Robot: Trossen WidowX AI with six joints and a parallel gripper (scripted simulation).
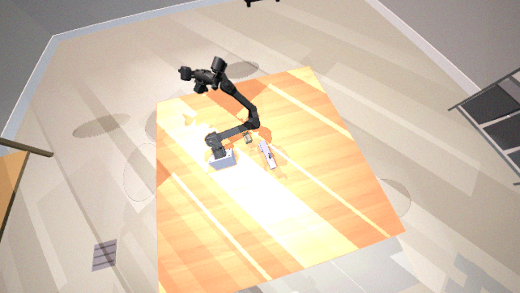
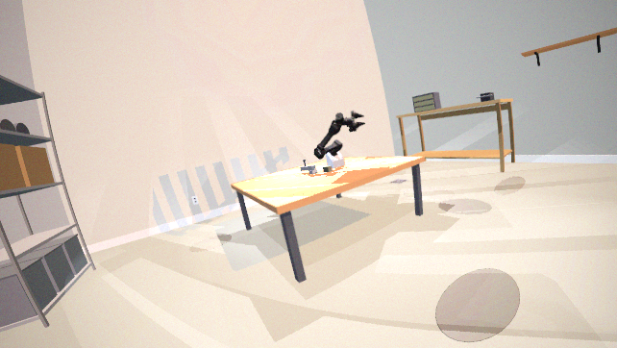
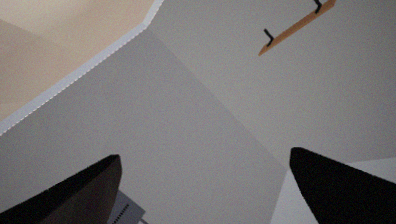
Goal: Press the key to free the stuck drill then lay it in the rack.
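Right now the drill is 46 cm to the right of my gripper tip, 32 cm below it and 27 cm ahead of it. From my gripper tip the other things lie so: grey block (48 cm to the right, 33 cm below, 27 cm ahead).
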